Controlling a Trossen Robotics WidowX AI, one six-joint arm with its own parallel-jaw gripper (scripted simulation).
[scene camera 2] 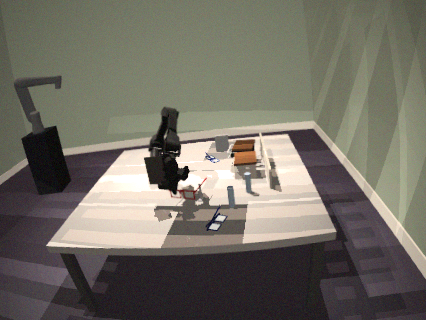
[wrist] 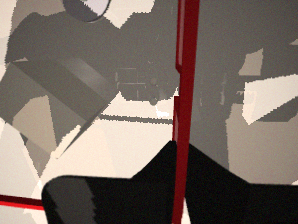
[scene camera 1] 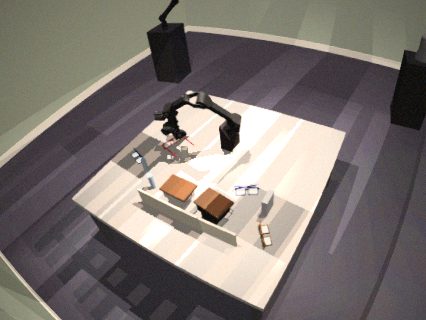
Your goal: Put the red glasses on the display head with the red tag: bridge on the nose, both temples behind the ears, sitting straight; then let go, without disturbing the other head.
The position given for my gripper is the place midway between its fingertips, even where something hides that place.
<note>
In view: my gripper (wrist: 177, 147) and a pale panel (scene camera 1: 220, 233).
</note>
